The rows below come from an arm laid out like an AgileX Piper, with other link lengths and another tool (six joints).
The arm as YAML. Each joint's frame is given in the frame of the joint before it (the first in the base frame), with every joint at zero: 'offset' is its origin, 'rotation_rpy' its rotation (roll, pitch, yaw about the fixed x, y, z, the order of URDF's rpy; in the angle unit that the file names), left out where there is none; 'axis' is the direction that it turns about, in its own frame. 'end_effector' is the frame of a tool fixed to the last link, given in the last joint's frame.
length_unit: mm
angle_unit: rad
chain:
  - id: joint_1
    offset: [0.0, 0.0, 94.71]
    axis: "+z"
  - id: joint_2
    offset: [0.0, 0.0, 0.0]
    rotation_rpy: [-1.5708, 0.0, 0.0]
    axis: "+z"
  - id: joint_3
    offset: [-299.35, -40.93, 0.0]
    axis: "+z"
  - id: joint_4
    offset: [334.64, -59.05, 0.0]
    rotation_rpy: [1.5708, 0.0, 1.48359]
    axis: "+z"
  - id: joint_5
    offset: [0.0, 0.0, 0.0]
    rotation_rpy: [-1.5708, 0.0, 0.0]
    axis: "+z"
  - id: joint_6
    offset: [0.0, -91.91, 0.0]
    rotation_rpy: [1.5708, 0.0, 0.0]
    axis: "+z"
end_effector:
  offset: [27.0, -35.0, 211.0]
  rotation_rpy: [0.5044, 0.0, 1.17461]
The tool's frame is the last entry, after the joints.
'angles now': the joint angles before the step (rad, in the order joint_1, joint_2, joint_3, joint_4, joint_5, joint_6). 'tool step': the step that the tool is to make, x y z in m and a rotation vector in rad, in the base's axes. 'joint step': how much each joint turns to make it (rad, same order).
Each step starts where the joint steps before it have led.
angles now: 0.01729 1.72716 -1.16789 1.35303 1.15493 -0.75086
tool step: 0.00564 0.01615 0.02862 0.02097 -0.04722 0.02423
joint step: 0.02831 -0.00594 -0.05584 0.01382 0.00744 0.01381
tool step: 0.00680 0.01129 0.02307 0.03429 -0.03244 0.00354
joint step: 0.01529 -0.00001 -0.03651 0.03369 0.00197 0.00214
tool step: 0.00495 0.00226 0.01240 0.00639 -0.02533 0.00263
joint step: 0.00271 -0.00001 -0.02746 0.00388 0.00189 0.00163
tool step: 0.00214 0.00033 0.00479 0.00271 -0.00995 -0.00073
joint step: -0.00001 -0.00056 -0.00956 0.00219 0.00001 0.00001
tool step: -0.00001 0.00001 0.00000 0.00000 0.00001 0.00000
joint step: 0.00003 -0.00003 0.00003 0.00001 -0.00002 0.00001
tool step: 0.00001 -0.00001 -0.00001 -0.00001 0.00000 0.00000
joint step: -0.00002 0.00004 -0.00002 -0.00001 0.00002 -0.00002
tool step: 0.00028 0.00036 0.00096 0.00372 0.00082 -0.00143
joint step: 0.00000 -0.00003 0.00001 0.00377 -0.00001 0.00066
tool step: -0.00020 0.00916 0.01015 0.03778 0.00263 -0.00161
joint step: 0.01163 0.00002 0.00000 0.04012 0.00000 -0.00002
